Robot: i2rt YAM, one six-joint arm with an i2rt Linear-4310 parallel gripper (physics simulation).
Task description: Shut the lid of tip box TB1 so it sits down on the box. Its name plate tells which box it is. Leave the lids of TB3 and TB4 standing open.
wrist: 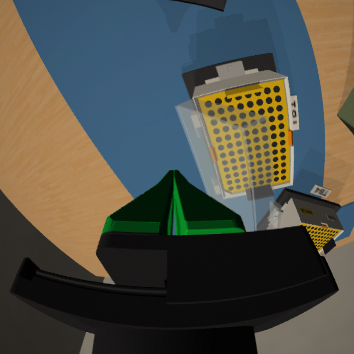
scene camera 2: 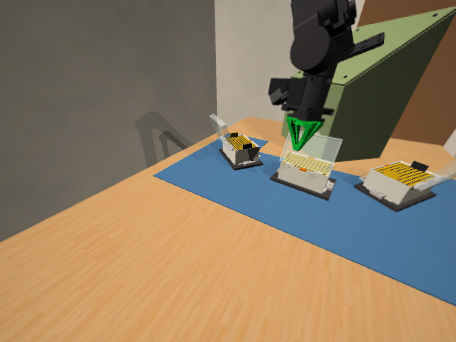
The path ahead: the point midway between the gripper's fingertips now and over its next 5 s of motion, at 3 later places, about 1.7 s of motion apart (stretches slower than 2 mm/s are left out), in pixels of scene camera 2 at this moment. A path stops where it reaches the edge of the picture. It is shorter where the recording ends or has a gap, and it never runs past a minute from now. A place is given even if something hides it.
The gripper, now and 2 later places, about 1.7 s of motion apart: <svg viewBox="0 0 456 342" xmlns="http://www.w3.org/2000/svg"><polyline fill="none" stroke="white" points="296,150 302,148 304,143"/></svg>
